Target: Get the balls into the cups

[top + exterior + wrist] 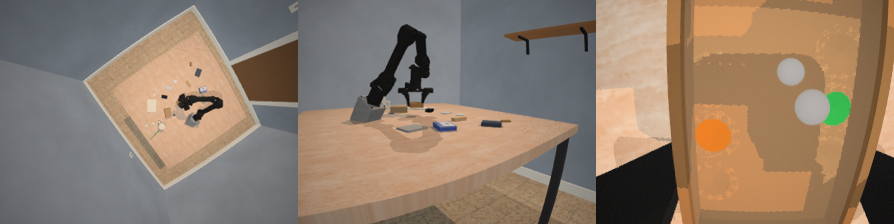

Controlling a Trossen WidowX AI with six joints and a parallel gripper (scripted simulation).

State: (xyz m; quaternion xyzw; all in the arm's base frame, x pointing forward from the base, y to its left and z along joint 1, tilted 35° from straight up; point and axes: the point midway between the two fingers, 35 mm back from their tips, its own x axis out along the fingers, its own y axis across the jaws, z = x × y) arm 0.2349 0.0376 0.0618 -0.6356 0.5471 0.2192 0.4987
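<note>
Now: the wooden puzzle 3 cm below my hand and 1 cm to the left of it. Round my hand: dark blue block 40 cm to the right, 15 cm ahead, 8 cm below; then grey plate 25 cm to the right, 16 cm behind, 9 cm below; then cream sheet 31 cm to the left, 19 cm ahead, 9 cm below.
</note>
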